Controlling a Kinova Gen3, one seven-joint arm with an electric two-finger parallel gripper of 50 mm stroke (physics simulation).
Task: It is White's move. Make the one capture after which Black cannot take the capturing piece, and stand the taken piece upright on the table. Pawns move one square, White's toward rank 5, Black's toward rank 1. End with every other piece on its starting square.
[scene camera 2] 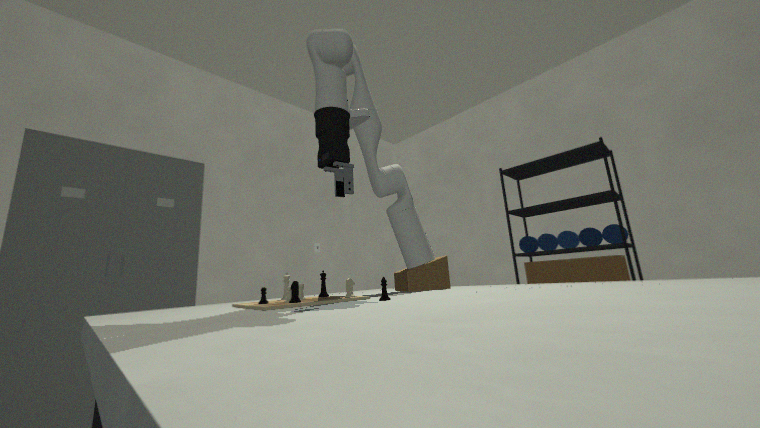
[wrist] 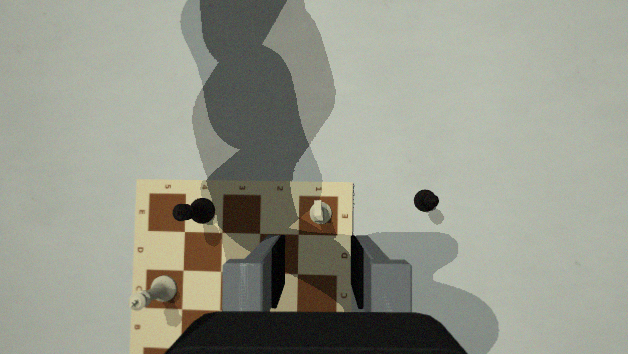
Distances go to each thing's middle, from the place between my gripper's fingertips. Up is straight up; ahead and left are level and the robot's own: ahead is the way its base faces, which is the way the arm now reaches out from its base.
My gripper is now 5 cm past the black king (wrist: 202,210), 12 cm to the left of it and 19 cm above it. Round my hand: chessboard (scene camera 2: 274,304) (4 cm ahead, 11 cm to the right, 22 cm below); white king (wrist: 163,288) (2 cm ahead, 18 cm to the right, 19 cm below).
